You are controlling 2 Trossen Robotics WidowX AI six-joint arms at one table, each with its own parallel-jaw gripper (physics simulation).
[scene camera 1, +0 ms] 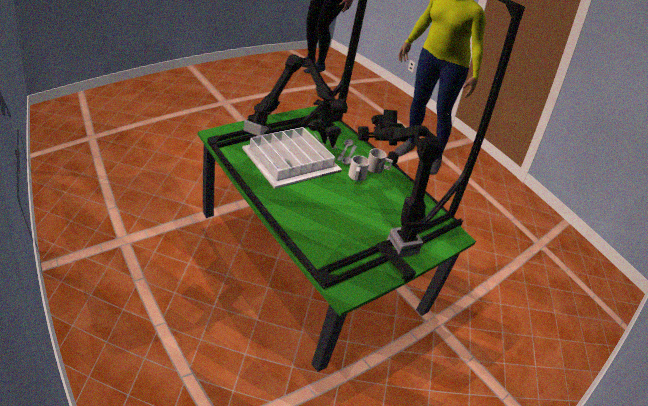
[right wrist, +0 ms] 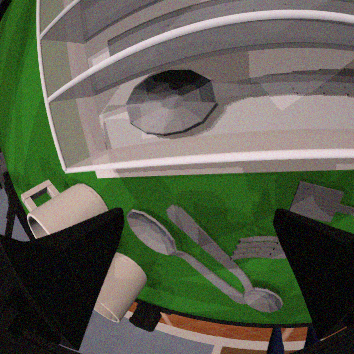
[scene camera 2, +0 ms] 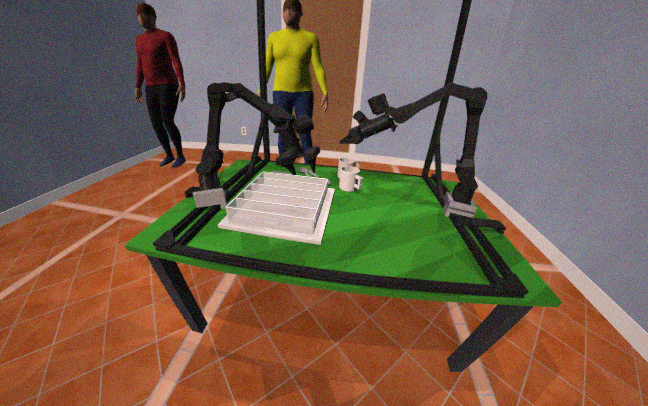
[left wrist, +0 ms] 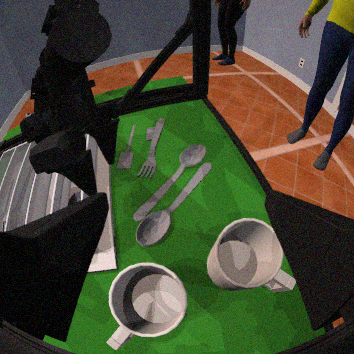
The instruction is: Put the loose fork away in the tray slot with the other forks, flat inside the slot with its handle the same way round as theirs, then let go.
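Note:
The loose grey fork (left wrist: pixel 153 145) (right wrist: pixel 257 248) lies flat on the green table beyond the spoons in the left wrist view, its tines toward the camera. In the right wrist view part of it is hidden behind a finger. The white slotted tray (scene camera 1: pixel 306 176) (scene camera 2: pixel 270 235) (left wrist: pixel 103 257) stands beside it. The forks in its slot cannot be made out. My right gripper (scene camera 1: pixel 327 137) (scene camera 2: pixel 303 171) (right wrist: pixel 201 217) is open and empty, above the table by the tray's edge near the loose cutlery. My left gripper (scene camera 2: pixel 342 142) (left wrist: pixel 188 199) is open and empty, high above the mugs' side of the table.
Two spoons (left wrist: pixel 192 156) (left wrist: pixel 153 228) lie near the fork, and a flat-headed utensil (left wrist: pixel 125 160) (right wrist: pixel 316 202) lies between fork and tray. Two white mugs (scene camera 1: pixel 358 168) (scene camera 1: pixel 376 161) stand near the spoons. A large round-headed utensil (right wrist: pixel 172 102) lies in the tray's nearest slot in the right wrist view.

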